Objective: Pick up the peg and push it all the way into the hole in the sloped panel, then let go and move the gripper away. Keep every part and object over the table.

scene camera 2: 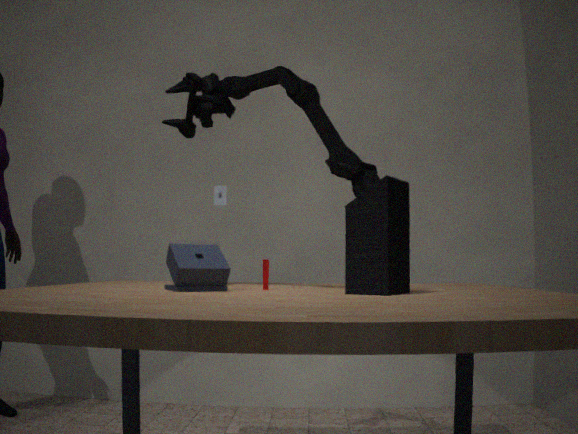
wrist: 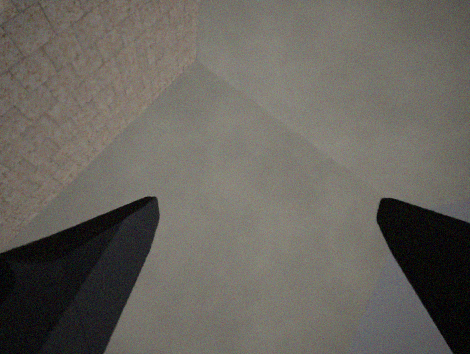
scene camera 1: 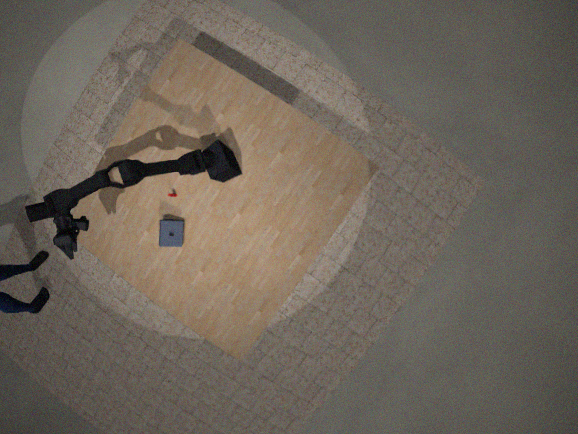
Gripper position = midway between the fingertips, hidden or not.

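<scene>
There's the gripper (scene camera 2: 164, 107), and you'd also see it in the wrist view (wrist: 267, 208) and in scene camera 1 (scene camera 1: 74, 255). A blue-grey block (scene camera 2: 187, 273) is there too.
</scene>
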